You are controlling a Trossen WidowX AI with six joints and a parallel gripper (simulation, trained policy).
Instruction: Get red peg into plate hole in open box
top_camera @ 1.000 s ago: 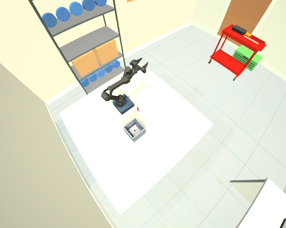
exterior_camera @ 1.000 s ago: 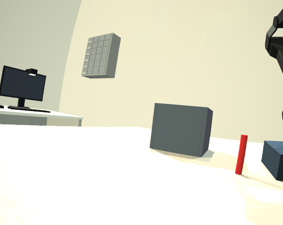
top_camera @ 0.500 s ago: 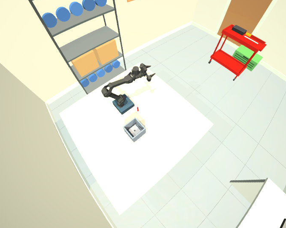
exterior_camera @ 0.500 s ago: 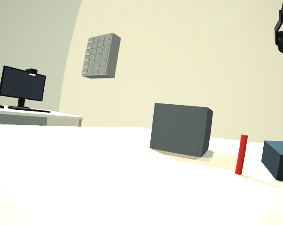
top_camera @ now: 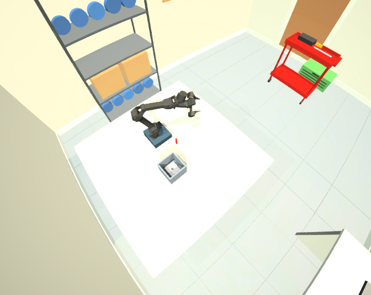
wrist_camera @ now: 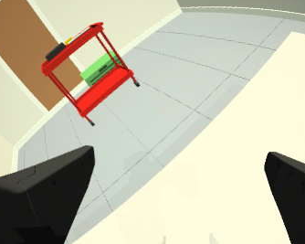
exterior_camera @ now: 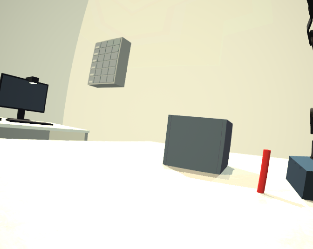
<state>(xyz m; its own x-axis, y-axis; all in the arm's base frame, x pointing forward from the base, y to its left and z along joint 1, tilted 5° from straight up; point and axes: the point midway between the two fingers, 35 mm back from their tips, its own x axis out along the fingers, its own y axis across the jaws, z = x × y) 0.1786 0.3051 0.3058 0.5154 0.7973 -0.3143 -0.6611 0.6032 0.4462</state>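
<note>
Now: gripper tip 40 mm past the red peg, 250 mm to the left of it and 290 mm above it.
</note>
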